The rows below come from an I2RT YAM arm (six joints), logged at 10 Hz.
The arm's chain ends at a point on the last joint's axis. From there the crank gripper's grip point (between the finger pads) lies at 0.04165 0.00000 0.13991 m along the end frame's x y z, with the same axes.
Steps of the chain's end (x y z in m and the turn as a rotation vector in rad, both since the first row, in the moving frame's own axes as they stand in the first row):
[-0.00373, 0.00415, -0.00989, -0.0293, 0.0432, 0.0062]
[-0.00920, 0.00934, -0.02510, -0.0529, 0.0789, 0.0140]
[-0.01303, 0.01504, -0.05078, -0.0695, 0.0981, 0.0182]
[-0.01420, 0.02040, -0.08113, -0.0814, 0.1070, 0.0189]
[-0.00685, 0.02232, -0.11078, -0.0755, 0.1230, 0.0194]
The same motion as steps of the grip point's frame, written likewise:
[0.00226, 0.00850, -0.01188, -0.0293, 0.0432, 0.0062]
[0.00164, 0.01730, -0.02903, -0.0529, 0.0789, 0.0140]
[0.00037, 0.02548, -0.05589, -0.0695, 0.0981, 0.0182]
[0.00037, 0.03250, -0.08687, -0.0814, 0.1070, 0.0189]
[0.00987, 0.03362, -0.11737, -0.0755, 0.1230, 0.0194]

